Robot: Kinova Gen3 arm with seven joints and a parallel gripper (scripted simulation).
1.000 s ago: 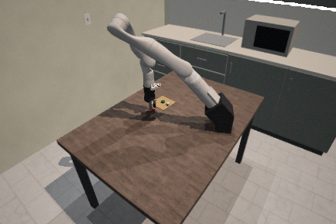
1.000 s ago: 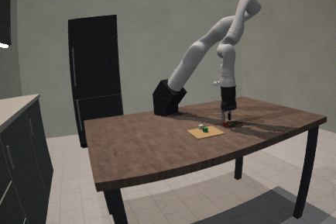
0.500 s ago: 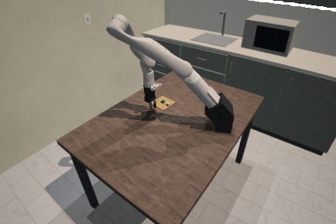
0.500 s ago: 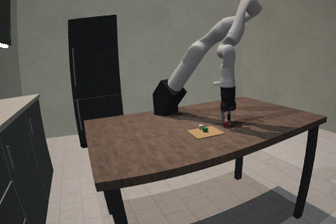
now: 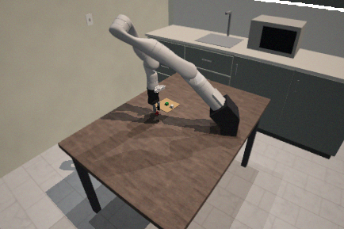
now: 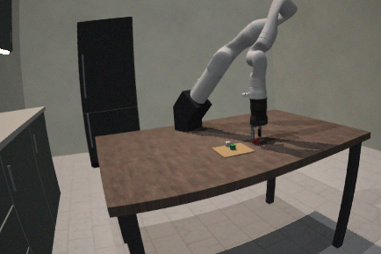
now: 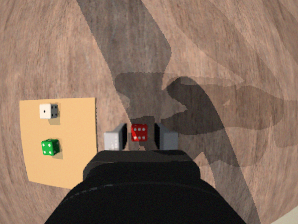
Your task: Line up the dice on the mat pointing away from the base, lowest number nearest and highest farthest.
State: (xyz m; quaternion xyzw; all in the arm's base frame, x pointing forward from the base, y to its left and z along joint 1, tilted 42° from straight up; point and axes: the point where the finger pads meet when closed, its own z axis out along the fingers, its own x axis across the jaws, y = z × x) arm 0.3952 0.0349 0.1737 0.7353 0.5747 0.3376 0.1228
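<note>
Now: hand 40 mm above the red die. From my hand the other things lie so: green die (10 mm ahead, 130 mm to the right, 30 mm below); white die (40 mm behind, 130 mm to the right, 30 mm below); tan mat (10 mm ahead, 130 mm to the right, 40 mm below).
</note>
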